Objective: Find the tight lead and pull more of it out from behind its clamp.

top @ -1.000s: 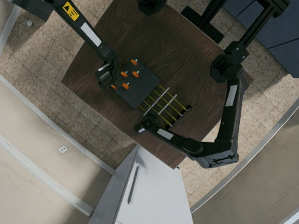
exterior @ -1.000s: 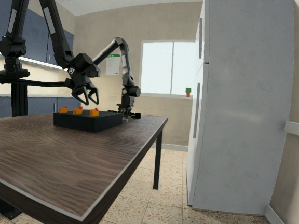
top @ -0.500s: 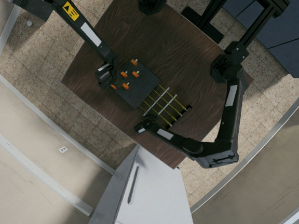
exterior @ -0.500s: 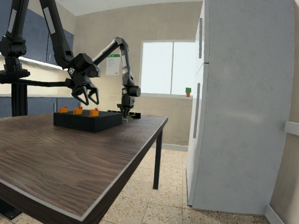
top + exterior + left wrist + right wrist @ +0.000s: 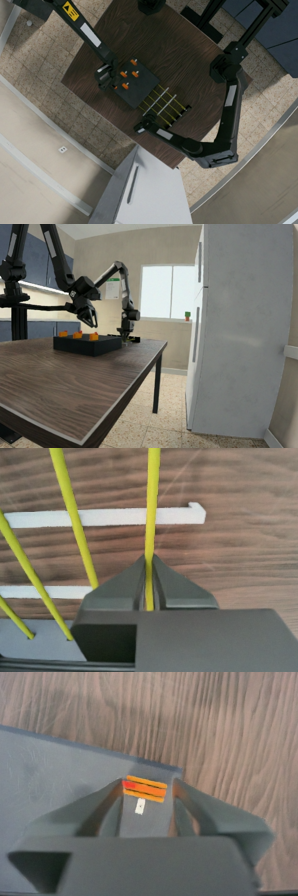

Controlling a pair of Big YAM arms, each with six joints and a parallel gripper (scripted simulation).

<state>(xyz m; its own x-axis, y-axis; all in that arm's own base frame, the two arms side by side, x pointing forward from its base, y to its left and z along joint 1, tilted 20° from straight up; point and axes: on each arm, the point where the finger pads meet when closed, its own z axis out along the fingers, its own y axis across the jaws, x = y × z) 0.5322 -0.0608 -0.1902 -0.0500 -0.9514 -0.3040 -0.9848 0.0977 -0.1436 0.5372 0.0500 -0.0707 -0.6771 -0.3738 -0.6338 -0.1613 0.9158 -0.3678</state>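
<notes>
Right now the orange handle is 7 cm below my right hand and 2 cm to the left of it.
</notes>
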